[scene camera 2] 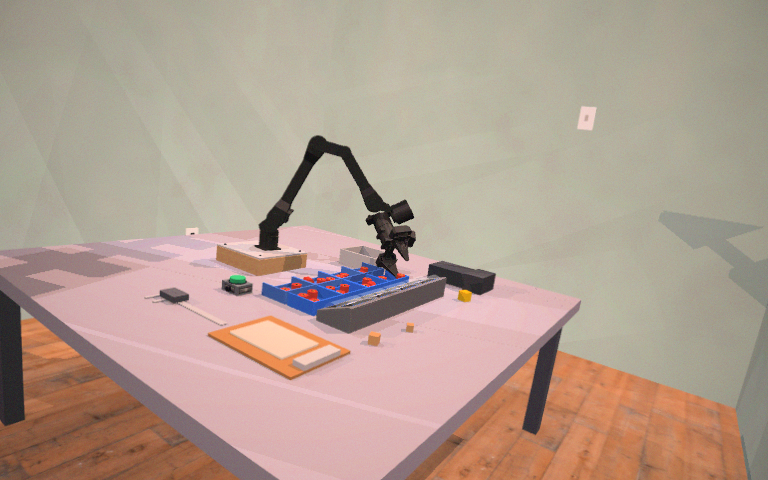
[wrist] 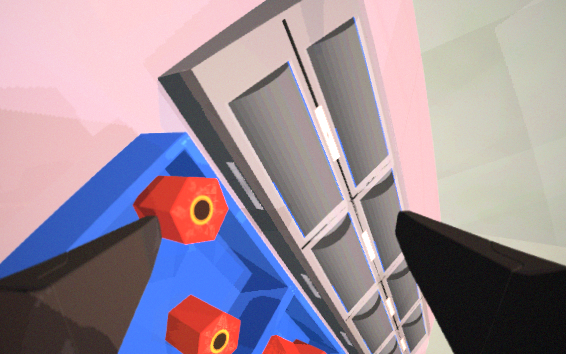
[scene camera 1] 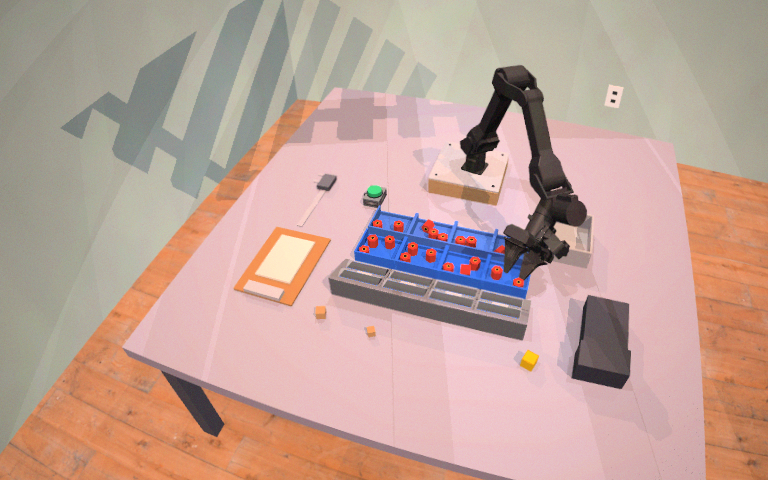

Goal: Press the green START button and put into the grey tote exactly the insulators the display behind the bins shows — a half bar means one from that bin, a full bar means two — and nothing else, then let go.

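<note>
My gripper (scene camera 1: 515, 273) (scene camera 2: 401, 267) (wrist: 280, 225) is open and empty, low over the front end bin near the display. Blue bins (scene camera 1: 441, 275) (scene camera 2: 277, 293) (wrist: 100, 182) hold several red insulators. In the wrist view the nearest insulator (wrist: 187, 210) is beside my left finger's tip, and another insulator (wrist: 202, 325) lies in the same bin. The display (scene camera 1: 430, 310) (scene camera 2: 390, 308) (wrist: 225, 75) shows grey windows with white strips between them; I cannot read bars on it. The green START button (scene camera 1: 374, 191) (scene camera 2: 237, 279) is up on its box. The grey tote (scene camera 1: 576, 257) (scene camera 2: 350, 258) is partly hidden by my arm.
A black block (scene camera 1: 603, 339) (scene camera 2: 461, 276) and a yellow cube (scene camera 1: 529, 360) (scene camera 2: 464, 296) lie past the display's end. Two small orange cubes, one of them nearer the clipboard (scene camera 1: 320, 312) (scene camera 2: 374, 339), lie beside the display. An orange clipboard (scene camera 1: 305, 277) lies beyond the other end.
</note>
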